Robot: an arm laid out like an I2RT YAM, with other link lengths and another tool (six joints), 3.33 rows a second.
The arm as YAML. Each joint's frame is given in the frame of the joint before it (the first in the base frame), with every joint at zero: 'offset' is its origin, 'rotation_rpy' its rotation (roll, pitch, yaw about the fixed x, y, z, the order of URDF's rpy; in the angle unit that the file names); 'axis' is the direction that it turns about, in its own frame. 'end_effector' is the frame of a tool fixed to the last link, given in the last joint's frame.
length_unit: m
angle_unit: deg
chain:
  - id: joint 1
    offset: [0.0, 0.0, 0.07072]
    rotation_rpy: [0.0, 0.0, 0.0]
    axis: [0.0, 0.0, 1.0]
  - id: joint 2
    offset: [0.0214, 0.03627, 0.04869]
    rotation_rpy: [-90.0, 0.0, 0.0]
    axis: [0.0, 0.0, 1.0]
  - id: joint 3
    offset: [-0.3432, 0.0, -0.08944]
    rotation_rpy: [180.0, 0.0, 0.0]
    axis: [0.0, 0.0, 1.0]
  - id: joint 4
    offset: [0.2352, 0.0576, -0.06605]
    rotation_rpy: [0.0, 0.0, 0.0]
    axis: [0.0, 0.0, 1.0]
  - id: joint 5
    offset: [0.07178, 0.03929, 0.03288]
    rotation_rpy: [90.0, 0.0, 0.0]
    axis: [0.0, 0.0, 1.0]
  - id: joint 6
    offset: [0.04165, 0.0, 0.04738]
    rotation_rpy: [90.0, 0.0, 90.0]
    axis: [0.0, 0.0, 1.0]
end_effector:
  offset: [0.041, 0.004, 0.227]
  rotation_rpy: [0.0, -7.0, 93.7]
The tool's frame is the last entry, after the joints.
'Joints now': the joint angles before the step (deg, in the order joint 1, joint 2, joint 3, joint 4, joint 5, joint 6). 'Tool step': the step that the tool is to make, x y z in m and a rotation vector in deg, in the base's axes. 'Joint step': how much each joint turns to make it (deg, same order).
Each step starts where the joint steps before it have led.
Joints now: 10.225 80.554 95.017 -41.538 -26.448 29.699
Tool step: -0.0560 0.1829 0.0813 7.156 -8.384 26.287
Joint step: 18.755 6.128 11.249 5.595 -8.481 0.942
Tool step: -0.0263 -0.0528 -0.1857 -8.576 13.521 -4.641
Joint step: -3.302 -8.343 -33.928 9.156 1.818 -0.863
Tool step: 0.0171 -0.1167 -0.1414 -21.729 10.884 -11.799
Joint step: -5.899 6.292 -6.070 -9.659 15.230 -7.997
